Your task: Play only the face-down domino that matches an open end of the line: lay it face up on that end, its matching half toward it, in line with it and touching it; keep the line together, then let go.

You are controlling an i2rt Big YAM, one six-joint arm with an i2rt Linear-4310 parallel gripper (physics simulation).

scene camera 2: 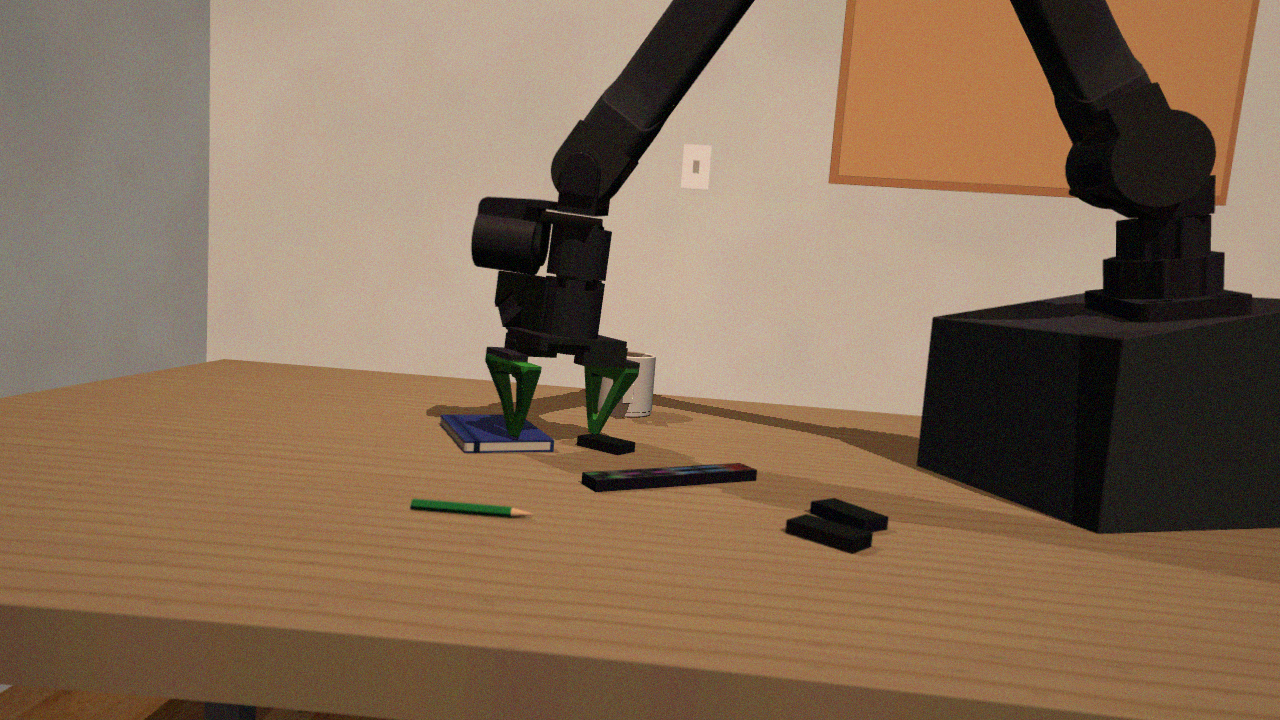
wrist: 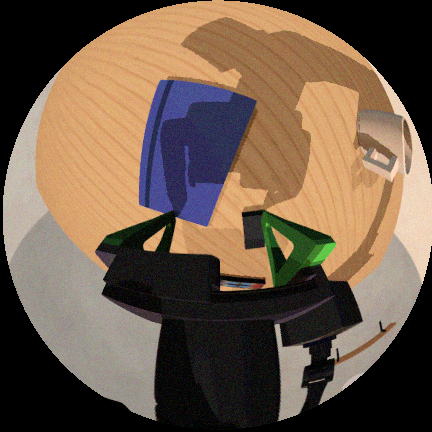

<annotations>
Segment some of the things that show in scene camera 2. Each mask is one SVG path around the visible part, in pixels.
My gripper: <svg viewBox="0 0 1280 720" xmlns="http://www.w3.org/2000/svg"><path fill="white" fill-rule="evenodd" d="M546 276L546 280L550 280L543 333L519 327L508 327L504 347L487 347L485 361L501 400L509 435L515 438L519 437L541 374L542 367L528 363L528 357L557 358L557 353L575 355L574 363L584 366L588 431L598 435L615 406L638 377L640 363L626 359L628 351L626 341L598 335L605 284L602 281L596 280L595 283L591 282L590 291L585 291L586 282L566 279L566 287L563 288L563 278ZM610 378L613 380L613 385L598 414L598 399L602 377ZM509 374L512 374L512 377L516 379L515 413Z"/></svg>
A black domino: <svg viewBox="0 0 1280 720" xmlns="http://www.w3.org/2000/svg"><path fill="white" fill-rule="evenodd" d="M577 436L577 446L614 455L635 452L635 442L592 433Z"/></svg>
A blue notebook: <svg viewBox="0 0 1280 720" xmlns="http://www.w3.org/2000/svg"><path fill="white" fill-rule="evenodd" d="M441 415L440 426L463 453L554 452L554 440L526 419L519 437L515 438L508 434L504 415Z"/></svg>
</annotations>
